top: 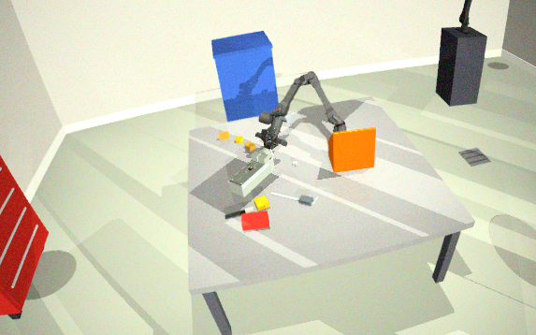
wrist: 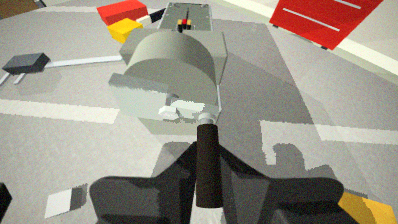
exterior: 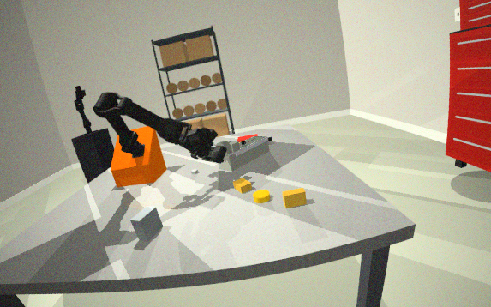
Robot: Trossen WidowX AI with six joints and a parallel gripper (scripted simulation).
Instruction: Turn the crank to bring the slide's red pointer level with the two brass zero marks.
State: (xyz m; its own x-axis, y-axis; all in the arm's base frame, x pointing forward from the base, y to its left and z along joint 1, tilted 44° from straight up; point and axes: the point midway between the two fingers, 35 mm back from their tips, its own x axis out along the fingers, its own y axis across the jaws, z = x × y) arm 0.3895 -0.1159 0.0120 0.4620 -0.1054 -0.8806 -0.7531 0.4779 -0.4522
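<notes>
Now: gripper tip 30 mm below the dark brown crank handle, 10 mm to the left of it and 10 mm past it. Also, from my gripper tip: yellow block 340 mm to the left, 50 mm ahead, 40 mm below; grey cube 380 mm to the right, 170 mm behind, 20 mm below; red pointer 150 mm to the left, 90 mm ahead, 30 mm above.
</notes>
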